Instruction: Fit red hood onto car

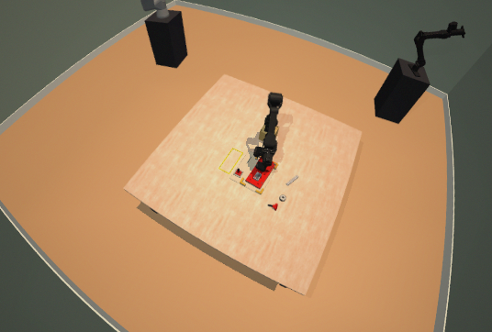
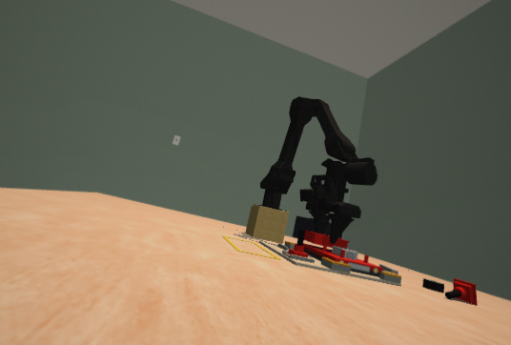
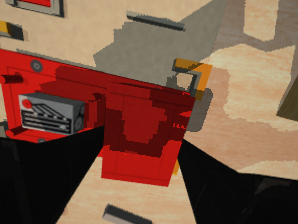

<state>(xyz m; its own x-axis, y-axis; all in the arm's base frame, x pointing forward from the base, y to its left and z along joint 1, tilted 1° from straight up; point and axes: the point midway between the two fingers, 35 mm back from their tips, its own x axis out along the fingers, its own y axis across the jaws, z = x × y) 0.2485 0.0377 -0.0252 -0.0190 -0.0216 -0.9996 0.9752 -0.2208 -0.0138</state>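
Now: gripper tip 10 cm short of the grey engine block, 2 cm to the left of it and 2 cm above it. Round my gripper tip: grey rod (20 cm to the left, 4 cm below, 4 cm ahead); then grey wheel (18 cm ahead, 17 cm to the left, 4 cm below); then red hood (1 cm above).
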